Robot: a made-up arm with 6 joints. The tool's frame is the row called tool.
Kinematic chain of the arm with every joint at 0, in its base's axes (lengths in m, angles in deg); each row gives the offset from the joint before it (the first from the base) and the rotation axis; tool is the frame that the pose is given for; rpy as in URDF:
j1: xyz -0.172 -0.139 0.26 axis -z
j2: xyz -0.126 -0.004 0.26 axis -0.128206 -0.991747 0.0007
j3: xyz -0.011 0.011 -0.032 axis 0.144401 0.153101 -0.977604
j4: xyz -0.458 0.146 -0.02 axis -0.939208 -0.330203 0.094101
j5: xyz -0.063 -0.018 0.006 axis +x
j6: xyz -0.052 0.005 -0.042 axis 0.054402 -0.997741 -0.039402
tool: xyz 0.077 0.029 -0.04 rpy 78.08 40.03 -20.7
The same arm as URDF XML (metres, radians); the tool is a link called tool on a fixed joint. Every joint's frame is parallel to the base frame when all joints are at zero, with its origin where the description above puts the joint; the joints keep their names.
<robot name="arm">
  <link name="base_link"/>
  <link name="link1"/>
  <link name="link2"/>
  <link name="link3"/>
  <link name="link4"/>
  <link name="link5"/>
  <link name="link6"/>
  <link name="tool"/>
  <joint name="j1" type="continuous">
    <parent link="base_link"/>
    <child link="link1"/>
    <origin xyz="-0.1720 -0.1390 0.2600"/>
    <axis xyz="0 0 -1"/>
  </joint>
  <joint name="j2" type="continuous">
    <parent link="link1"/>
    <child link="link2"/>
    <origin xyz="-0.1260 -0.0040 0.2600"/>
    <axis xyz="-0.128206 -0.991747 0.0007"/>
  </joint>
  <joint name="j3" type="continuous">
    <parent link="link2"/>
    <child link="link3"/>
    <origin xyz="-0.0110 0.0110 -0.0320"/>
    <axis xyz="0.144401 0.153101 -0.977604"/>
  </joint>
  <joint name="j4" type="continuous">
    <parent link="link3"/>
    <child link="link4"/>
    <origin xyz="-0.4580 0.1460 -0.0200"/>
    <axis xyz="-0.939208 -0.330203 0.094101"/>
  </joint>
  <joint name="j5" type="continuous">
    <parent link="link4"/>
    <child link="link5"/>
    <origin xyz="-0.0630 -0.0180 0.0060"/>
    <axis xyz="1 0 0"/>
  </joint>
  <joint name="j6" type="continuous">
    <parent link="link5"/>
    <child link="link6"/>
    <origin xyz="-0.0520 0.0050 -0.0420"/>
    <axis xyz="0.054402 -0.997741 -0.039402"/>
  </joint>
  <joint name="tool_joint" type="fixed">
    <parent link="link6"/>
    <child link="tool"/>
    <origin xyz="0.0770 0.0290 -0.0400" rpy="1.3628 0.6987 -0.3613"/>
  </joint>
</robot>

